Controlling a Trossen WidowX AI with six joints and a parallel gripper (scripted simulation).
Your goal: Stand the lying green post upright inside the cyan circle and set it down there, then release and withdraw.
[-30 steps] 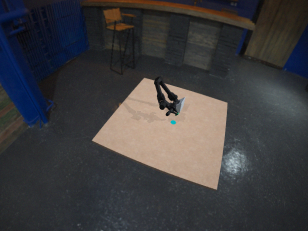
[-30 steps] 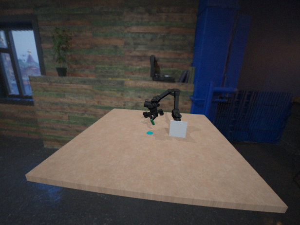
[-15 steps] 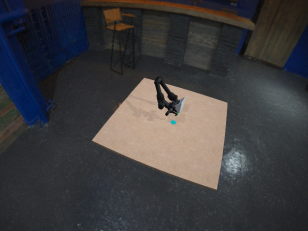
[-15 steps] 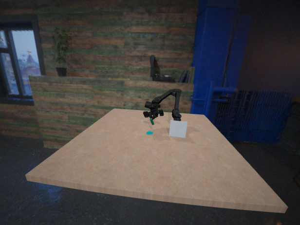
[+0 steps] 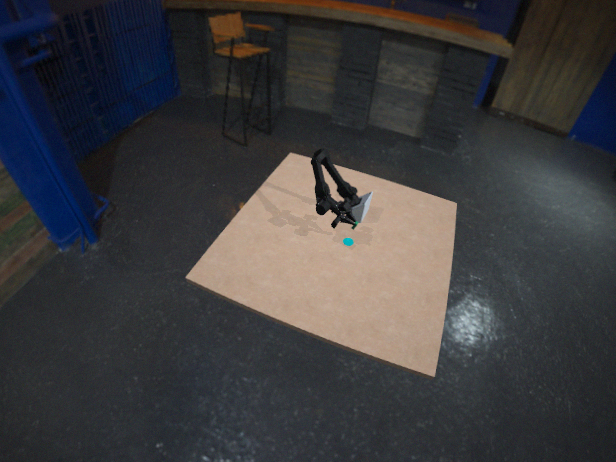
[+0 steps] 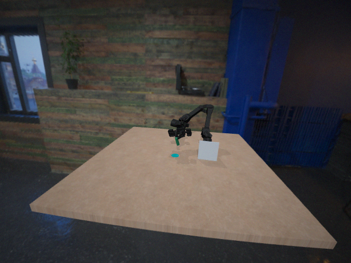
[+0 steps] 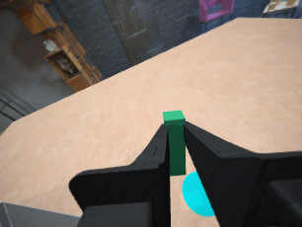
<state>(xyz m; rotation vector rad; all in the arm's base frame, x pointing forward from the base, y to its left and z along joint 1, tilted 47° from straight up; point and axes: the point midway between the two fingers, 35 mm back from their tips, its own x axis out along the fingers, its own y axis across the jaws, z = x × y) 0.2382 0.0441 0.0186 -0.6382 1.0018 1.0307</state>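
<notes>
The cyan circle lies 15 cm below my gripper tip, 2 cm to the right of it and 1 cm ahead of it. Round my gripper tip: green post: 2 cm below, 1 cm behind.
</notes>
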